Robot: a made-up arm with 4 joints.
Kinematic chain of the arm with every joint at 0, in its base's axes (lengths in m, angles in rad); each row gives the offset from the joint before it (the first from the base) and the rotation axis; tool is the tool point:
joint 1: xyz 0 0 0.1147 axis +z
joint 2: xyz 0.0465 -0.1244 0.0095 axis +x
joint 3: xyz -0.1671 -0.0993 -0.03 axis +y
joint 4: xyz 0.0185 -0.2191 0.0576 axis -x
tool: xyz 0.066 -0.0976 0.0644
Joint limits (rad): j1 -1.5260..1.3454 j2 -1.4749..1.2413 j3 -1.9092..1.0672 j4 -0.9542..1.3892
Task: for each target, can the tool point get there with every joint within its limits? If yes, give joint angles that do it. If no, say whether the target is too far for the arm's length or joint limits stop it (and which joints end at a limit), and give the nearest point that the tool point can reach.
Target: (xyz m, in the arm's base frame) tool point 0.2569 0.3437 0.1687
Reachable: no: joint limits stop it (at a limit: joint 1, joint 4) | nearest point 0.3334 -0.0100 0.3077 | short by 0.388 m
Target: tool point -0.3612 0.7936 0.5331
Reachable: no: too far | nearest point -0.2902 0.2977 0.4340 | short by 0.511 m
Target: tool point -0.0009 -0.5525 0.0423
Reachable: yes | joints 0.0240 0.1383 0.5833 -0.5178
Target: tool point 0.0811 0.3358 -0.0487
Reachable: no: joint limits stop it (at a limit: joint 1, joint 2, joint 3, joint 4) | nearest point -0.2212 0.2949 -0.1355 | short by 0.317 m
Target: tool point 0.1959 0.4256 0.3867
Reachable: no: joint limits stop it (at a limit: joint 1, joint 2) | nearest point -0.0407 0.2340 0.4264 | short by 0.307 m
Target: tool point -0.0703 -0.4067 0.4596
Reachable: yes | joints 0.0063 -0.7492 -0.5516 -0.6812
